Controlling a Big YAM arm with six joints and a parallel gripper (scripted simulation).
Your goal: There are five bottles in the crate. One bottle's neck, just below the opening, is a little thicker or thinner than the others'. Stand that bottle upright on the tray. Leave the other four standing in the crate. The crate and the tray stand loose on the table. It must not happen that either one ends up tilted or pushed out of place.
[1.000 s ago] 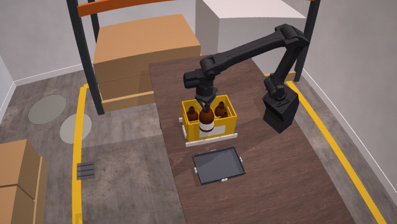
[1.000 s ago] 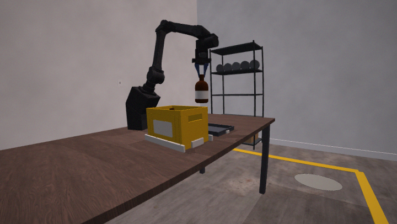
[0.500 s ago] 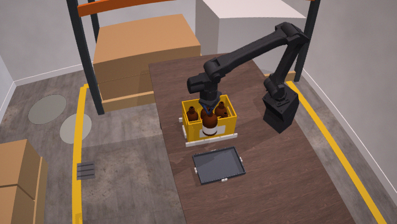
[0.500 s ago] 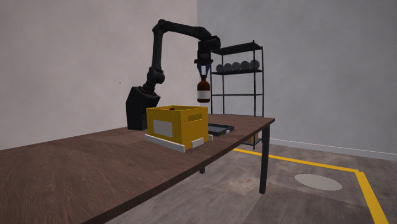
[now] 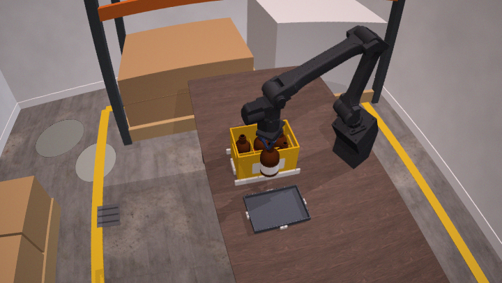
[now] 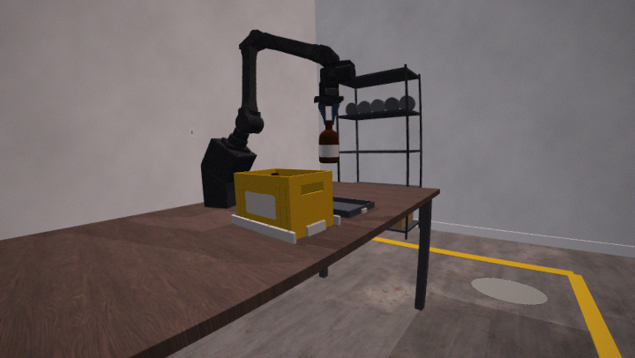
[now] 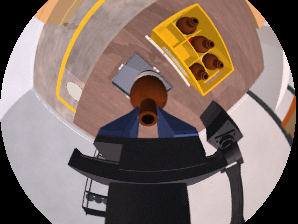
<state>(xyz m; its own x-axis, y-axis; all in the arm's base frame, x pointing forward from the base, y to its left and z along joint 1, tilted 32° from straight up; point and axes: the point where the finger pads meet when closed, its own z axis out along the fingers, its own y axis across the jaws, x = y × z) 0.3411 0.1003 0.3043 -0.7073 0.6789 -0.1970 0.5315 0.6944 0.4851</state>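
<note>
Right now the glass bottle is 7 cm below my hand. Round my hand: dark tray (32 cm below, 7 cm to the left, 4 cm behind); yellow crate (25 cm below, 21 cm to the right, 2 cm behind).
</note>
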